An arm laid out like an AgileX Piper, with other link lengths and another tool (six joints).
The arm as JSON. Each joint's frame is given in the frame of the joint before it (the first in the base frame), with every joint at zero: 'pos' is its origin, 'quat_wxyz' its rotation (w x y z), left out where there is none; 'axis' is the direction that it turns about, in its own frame. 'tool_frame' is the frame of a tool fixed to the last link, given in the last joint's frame.
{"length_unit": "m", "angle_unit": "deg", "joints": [
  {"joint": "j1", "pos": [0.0, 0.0, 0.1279], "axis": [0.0, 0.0, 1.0]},
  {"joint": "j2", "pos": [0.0, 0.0, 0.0], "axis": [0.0, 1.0, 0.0]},
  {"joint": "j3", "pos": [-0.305, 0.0, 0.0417], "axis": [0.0, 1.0, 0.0]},
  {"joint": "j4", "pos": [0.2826, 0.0, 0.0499], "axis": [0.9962, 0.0, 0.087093]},
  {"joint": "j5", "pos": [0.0, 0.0, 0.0], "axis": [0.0, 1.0, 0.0]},
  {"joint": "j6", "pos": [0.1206, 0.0, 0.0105], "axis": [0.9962, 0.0, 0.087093]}
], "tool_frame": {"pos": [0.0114, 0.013, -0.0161], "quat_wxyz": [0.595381, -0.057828, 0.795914, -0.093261]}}
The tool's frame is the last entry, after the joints.
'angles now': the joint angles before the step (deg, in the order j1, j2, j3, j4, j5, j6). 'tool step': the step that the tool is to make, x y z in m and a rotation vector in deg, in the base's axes. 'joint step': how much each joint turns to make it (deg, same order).
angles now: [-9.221, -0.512, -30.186, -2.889, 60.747, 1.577]
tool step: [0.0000, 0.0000, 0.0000, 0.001, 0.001, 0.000]
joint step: [0.001, 0.001, 0.000, 0.000, 0.001, 0.001]
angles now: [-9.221, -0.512, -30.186, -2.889, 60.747, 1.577]
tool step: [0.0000, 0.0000, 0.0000, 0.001, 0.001, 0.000]
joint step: [0.001, 0.001, 0.000, 0.000, 0.001, 0.001]
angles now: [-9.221, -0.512, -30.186, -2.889, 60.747, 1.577]
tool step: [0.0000, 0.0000, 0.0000, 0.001, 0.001, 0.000]
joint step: [0.001, 0.001, 0.000, 0.000, 0.001, 0.001]
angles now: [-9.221, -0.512, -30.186, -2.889, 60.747, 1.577]
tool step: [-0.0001, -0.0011, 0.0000, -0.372, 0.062, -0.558]
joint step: [-0.298, 0.010, -0.008, -0.453, -0.002, -0.010]
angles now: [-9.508, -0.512, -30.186, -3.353, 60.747, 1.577]
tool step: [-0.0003, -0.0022, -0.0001, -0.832, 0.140, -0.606]
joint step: [-0.008, -0.001, 0.006, -1.031, -0.004, -0.007]
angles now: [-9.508, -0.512, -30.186, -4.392, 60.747, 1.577]
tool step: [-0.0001, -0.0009, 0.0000, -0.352, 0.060, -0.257]
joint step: [-0.027, 0.011, -0.002, -0.412, -0.009, -0.024]
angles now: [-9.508, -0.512, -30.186, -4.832, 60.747, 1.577]
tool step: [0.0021, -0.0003, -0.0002, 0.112, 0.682, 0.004]
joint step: [-0.031, 0.756, -0.002, 0.032, -0.066, -0.028]
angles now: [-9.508, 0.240, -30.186, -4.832, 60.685, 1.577]
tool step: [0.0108, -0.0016, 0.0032, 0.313, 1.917, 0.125]
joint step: [0.019, 3.705, -0.476, 0.043, -1.289, 0.018]
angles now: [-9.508, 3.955, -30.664, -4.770, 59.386, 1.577]
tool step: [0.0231, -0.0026, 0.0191, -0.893, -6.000, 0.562]
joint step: [-0.014, 4.227, -0.610, 0.134, -9.686, 0.431]
